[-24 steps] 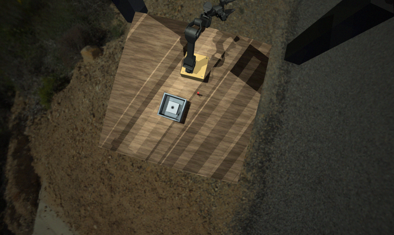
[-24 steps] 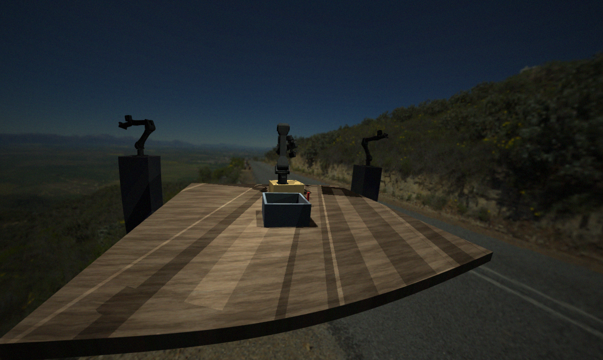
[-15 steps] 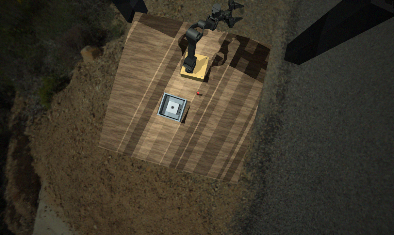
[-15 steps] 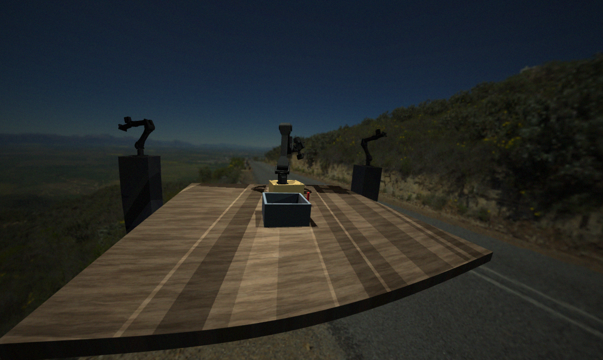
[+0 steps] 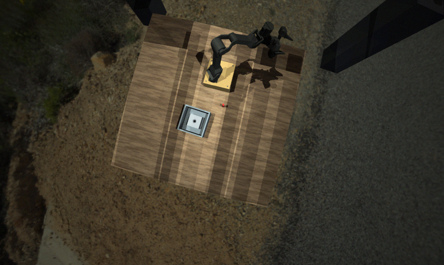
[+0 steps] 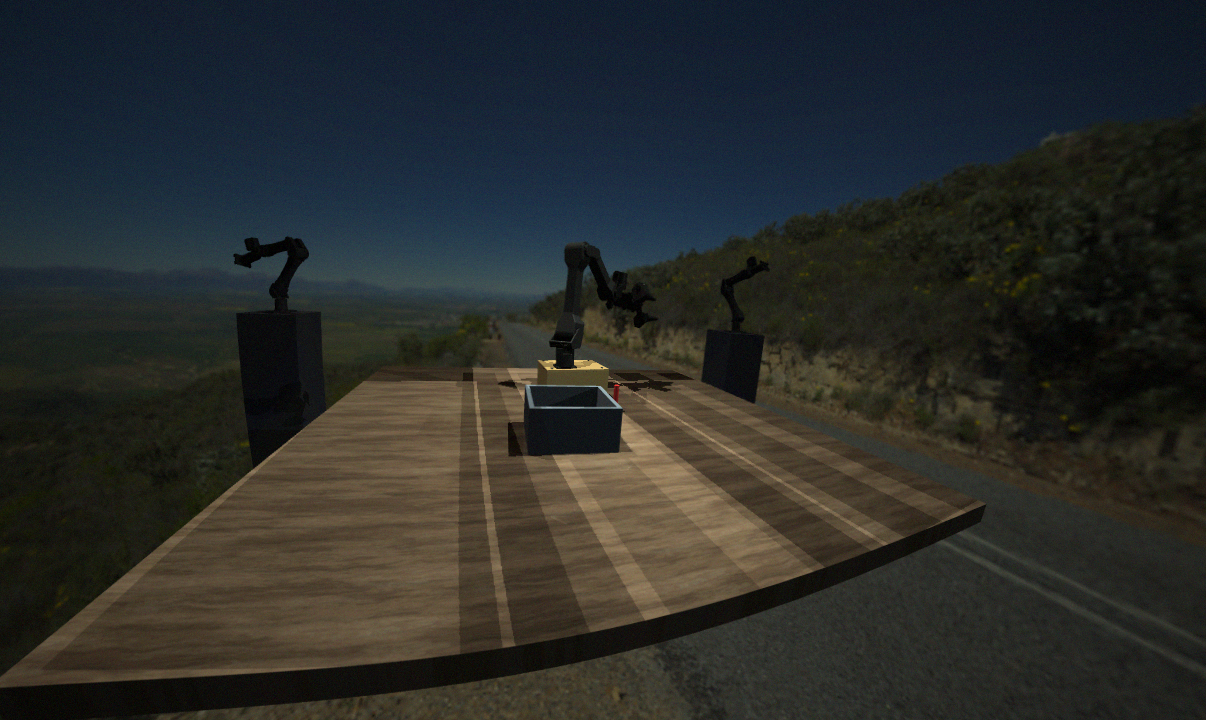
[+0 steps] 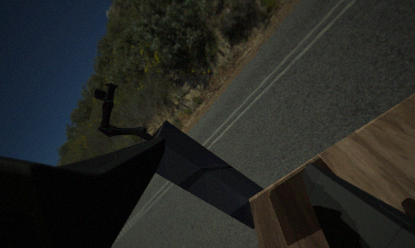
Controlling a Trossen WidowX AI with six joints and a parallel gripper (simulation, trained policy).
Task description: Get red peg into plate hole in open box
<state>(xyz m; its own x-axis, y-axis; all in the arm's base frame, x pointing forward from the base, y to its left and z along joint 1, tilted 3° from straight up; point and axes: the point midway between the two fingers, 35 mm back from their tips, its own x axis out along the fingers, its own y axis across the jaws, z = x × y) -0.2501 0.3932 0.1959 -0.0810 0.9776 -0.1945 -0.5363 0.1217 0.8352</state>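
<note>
Now: gripper tip 430 mm short of the red peg, 300 mm to the left of it and 250 mm above it. Also, from my gripper tip: plate: 590 mm ahead, 480 mm to the right, 250 mm below; then grey-blue box: 590 mm ahead, 480 mm to the right, 270 mm below.
</note>
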